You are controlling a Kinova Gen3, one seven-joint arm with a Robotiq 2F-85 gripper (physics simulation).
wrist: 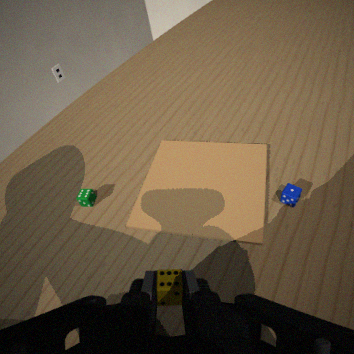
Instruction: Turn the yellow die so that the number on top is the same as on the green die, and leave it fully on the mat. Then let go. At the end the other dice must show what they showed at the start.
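Frame: origin at the arm's base, x ahead, y left, z up, level; millimetres.
Where they show: gripper, fingertip midpoint: (169, 285).
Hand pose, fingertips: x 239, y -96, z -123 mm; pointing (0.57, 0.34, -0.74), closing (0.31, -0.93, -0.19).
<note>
After its pixels a point has its place.
My gripper (169, 285) {x 239, y -96, z -123 mm} is shut on the yellow die (169, 280) {x 240, y -97, z -115 mm} at the bottom centre of the wrist view. The die is held up above the table, on the near side of the mat. One visible face has two rows of three dark pips; the face below it shows two pips. The fingers hide its sides. The square tan mat (220, 165) {x 414, y -91, z -195 mm} lies in the middle of the view. The green die (87, 197) {x 332, y 46, z -184 mm} lies on the table left of the mat, and its upper face appears to show six white pips.
The blue die (291, 194) {x 372, y -171, z -183 mm} lies on the table right of the mat, with one pip on its upper face. Shadows of the arm and gripper fall across the mat and the wooden table (280, 90) {x 599, y -156, z -199 mm}. A grey wall with an outlet (58, 73) is at the upper left.
</note>
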